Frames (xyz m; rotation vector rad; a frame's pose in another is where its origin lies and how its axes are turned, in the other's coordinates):
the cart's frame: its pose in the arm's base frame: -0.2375 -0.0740 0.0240 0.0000 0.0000 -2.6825
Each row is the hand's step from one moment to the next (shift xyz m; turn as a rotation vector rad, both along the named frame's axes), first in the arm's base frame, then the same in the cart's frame.
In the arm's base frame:
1: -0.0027 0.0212 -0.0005 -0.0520 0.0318 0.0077
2: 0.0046 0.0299 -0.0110 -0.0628 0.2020 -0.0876
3: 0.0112 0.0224 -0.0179 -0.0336 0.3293 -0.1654
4: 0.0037 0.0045 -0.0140 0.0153 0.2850 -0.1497
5: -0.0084 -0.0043 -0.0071 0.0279 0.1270 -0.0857
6: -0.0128 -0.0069 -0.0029 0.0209 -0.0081 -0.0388
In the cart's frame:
1: -0.0070 -0.0202 -0.0005 0.0325 -0.0516 0.0077
2: -0.0174 -0.0248 -0.0110 -0.0332 -0.2089 -0.0876
3: -0.0200 -0.0151 -0.0179 -0.1158 -0.3101 -0.1654
4: -0.0053 -0.0024 -0.0140 -0.1400 -0.2487 -0.1497
5: 0.0094 0.0001 -0.0071 -0.0813 -0.1015 -0.0857
6: 0.0145 0.0005 -0.0029 -0.0151 0.0165 -0.0388

